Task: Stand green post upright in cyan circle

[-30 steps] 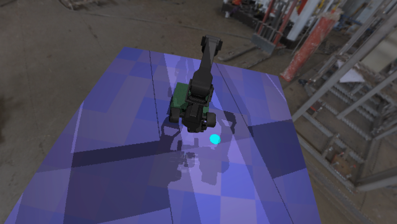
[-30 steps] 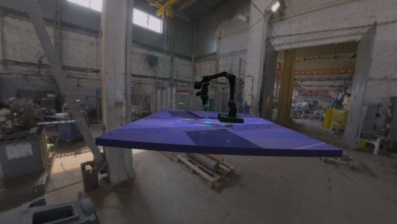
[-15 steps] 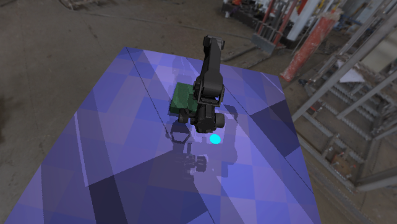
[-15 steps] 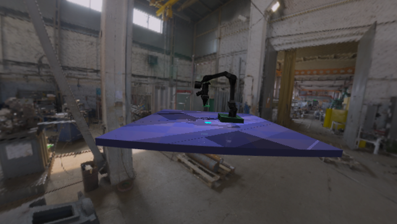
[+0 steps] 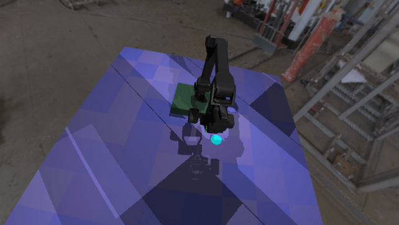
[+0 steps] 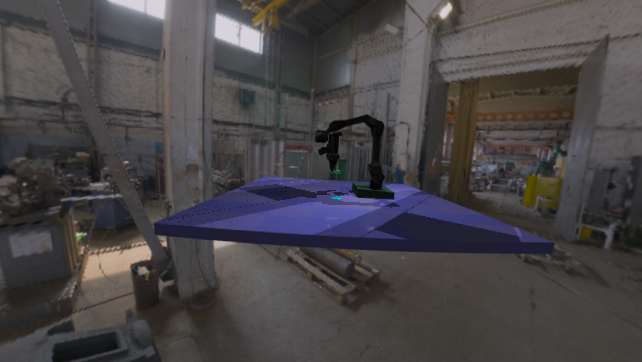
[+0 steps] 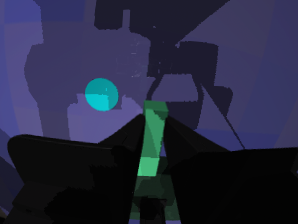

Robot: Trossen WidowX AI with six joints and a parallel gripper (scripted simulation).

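Now: the cyan circle 14 cm below my gripper tip, 8 cm to the left of it and 3 cm behind it. The rest, counted from my gripper tip: green post: 2 cm behind.
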